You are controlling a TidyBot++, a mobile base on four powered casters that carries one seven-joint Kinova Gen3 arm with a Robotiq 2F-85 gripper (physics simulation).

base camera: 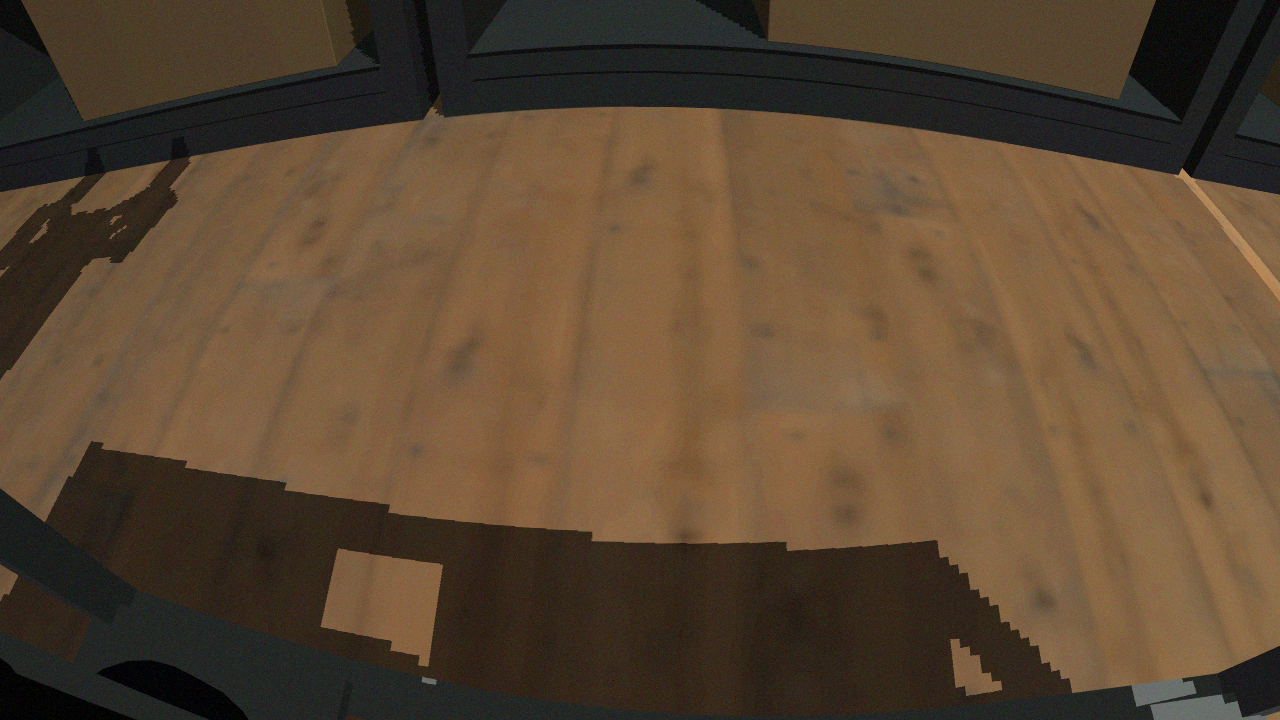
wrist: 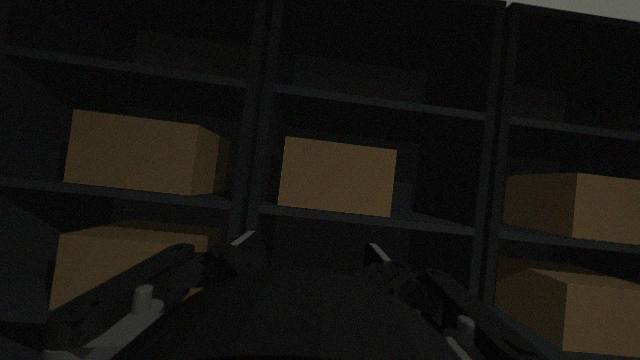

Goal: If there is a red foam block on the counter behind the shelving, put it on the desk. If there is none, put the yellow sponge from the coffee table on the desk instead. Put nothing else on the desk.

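Places are measured from the arm's base along level axes (x ahead, y left, z up), in millimetres.
Pixels of known places: gripper, between the fingertips: (wrist: 311, 249).
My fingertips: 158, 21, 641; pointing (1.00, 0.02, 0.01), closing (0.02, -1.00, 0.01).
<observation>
Behind a point stands the place of what it marks, as x, y, z.
My gripper (wrist: 311, 249) {158, 21, 641} is open, with its two fingertips wide apart in the lower middle of the wrist view and nothing seen between them. It points toward dark shelving (wrist: 372, 220) {748, -192, 579} (base camera: 716, 94) {738, -8, -379}, which stands in front of it. No red foam block, yellow sponge, counter, coffee table or desk shows in either view. What stands behind the shelving is hidden by its dark bays and boxes.
Brown boxes (wrist: 337, 176) (base camera: 948, 44) stand in the shelving bays, with another box (wrist: 135, 152) {716, 717, 732} at the left and one (wrist: 607, 207) {824, -1171, 735} at the right. The wooden floor (base camera: 662, 313) {438, 25, -397} lies between the base and the shelving's bottom edge. Dark shadows fall on it.
</observation>
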